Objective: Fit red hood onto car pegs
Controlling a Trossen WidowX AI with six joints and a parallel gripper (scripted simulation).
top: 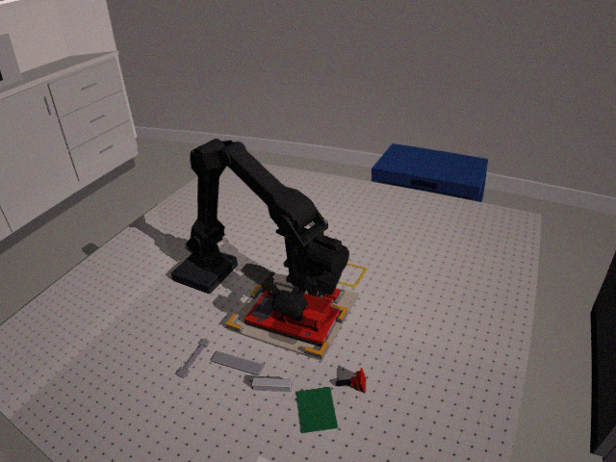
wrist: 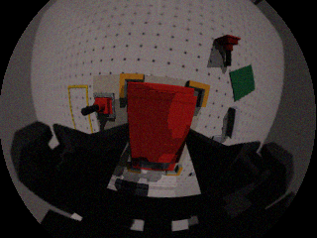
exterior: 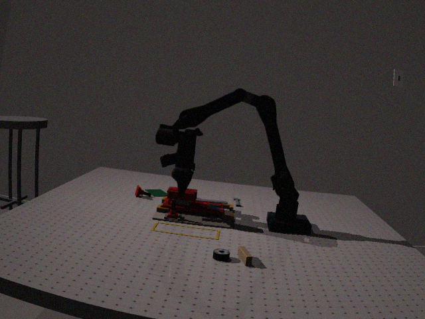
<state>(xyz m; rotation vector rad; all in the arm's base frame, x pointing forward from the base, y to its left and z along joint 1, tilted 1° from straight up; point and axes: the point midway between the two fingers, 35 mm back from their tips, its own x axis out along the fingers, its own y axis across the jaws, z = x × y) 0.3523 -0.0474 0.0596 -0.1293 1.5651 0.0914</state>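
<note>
The red hood is 1 cm above my gripper tip. From my gripper tip the other things lie so: wooden block: 37 cm to the left, 25 cm behind, 4 cm below; then grey engine block: 3 cm below, 1 cm to the left; then green card: 19 cm to the right, 14 cm ahead, 5 cm below.
</note>
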